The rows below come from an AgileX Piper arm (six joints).
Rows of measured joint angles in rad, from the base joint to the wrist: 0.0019 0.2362 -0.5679 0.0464 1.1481 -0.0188; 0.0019 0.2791 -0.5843 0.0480 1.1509 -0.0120; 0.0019 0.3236 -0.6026 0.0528 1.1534 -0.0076; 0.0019 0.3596 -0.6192 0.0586 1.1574 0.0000; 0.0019 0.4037 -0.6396 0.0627 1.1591 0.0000; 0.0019 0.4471 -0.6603 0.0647 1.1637 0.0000; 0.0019 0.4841 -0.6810 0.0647 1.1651 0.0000; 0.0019 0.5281 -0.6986 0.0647 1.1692 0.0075; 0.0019 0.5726 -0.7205 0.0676 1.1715 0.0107; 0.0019 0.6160 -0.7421 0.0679 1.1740 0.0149; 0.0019 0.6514 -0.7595 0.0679 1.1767 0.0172; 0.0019 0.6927 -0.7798 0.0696 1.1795 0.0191; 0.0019 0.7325 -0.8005 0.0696 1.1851 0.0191; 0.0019 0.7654 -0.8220 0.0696 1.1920 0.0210; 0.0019 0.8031 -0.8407 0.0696 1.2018 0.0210; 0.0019 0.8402 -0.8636 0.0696 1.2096 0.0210; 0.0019 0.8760 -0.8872 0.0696 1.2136 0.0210; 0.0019 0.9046 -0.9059 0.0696 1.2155 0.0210; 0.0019 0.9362 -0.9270 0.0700 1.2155 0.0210; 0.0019 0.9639 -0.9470 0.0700 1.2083 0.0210; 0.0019 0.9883 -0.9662 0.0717 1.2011 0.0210; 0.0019 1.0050 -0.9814 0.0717 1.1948 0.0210
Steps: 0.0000 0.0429 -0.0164 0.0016 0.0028 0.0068; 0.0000 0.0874 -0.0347 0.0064 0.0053 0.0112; 0.0000 0.1234 -0.0513 0.0122 0.0093 0.0188; 0.0000 0.1675 -0.0717 0.0163 0.0110 0.0188; 0.0000 0.2109 -0.0924 0.0183 0.0156 0.0188; 0.0000 0.2479 -0.1131 0.0183 0.0170 0.0188; 0.0000 0.2919 -0.1307 0.0183 0.0211 0.0263; 0.0000 0.3364 -0.1526 0.0212 0.0234 0.0295; 0.0000 0.3798 -0.1742 0.0215 0.0259 0.0337; 0.0000 0.4152 -0.1916 0.0215 0.0286 0.0360; 0.0000 0.4565 -0.2119 0.0232 0.0314 0.0379; 0.0000 0.4963 -0.2326 0.0232 0.0370 0.0379; 0.0000 0.5292 -0.2541 0.0232 0.0439 0.0398; 0.0000 0.5669 -0.2728 0.0232 0.0537 0.0398; 0.0000 0.6040 -0.2957 0.0232 0.0615 0.0398; 0.0000 0.6398 -0.3193 0.0232 0.0655 0.0398; 0.0000 0.6684 -0.3380 0.0232 0.0674 0.0398; 0.0000 0.7000 -0.3591 0.0236 0.0674 0.0398; 0.0000 0.7277 -0.3791 0.0236 0.0602 0.0398; 0.0000 0.7521 -0.3983 0.0253 0.0530 0.0398; 0.0000 0.7688 -0.4135 0.0253 0.0467 0.0398
